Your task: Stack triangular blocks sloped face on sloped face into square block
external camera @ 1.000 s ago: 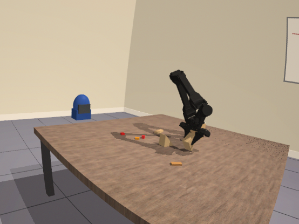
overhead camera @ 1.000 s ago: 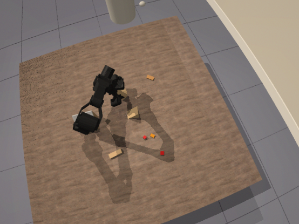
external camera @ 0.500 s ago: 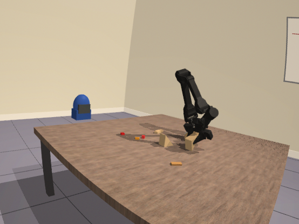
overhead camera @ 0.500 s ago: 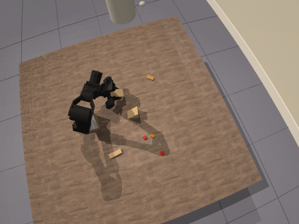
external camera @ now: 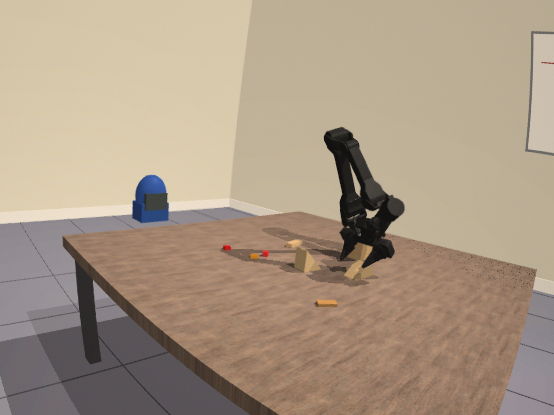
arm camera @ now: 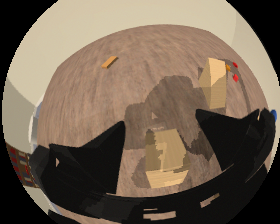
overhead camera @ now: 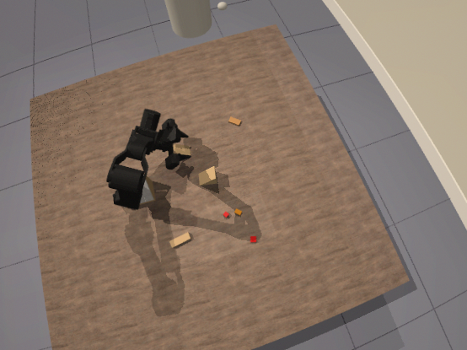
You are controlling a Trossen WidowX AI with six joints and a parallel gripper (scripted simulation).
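My gripper tip is 50 mm past the triangular block and 30 mm above it. Round my gripper tip: tan bar (340 mm to the right, 80 mm behind, 40 mm below); then small orange cube (280 mm to the right, 140 mm ahead, 40 mm below).
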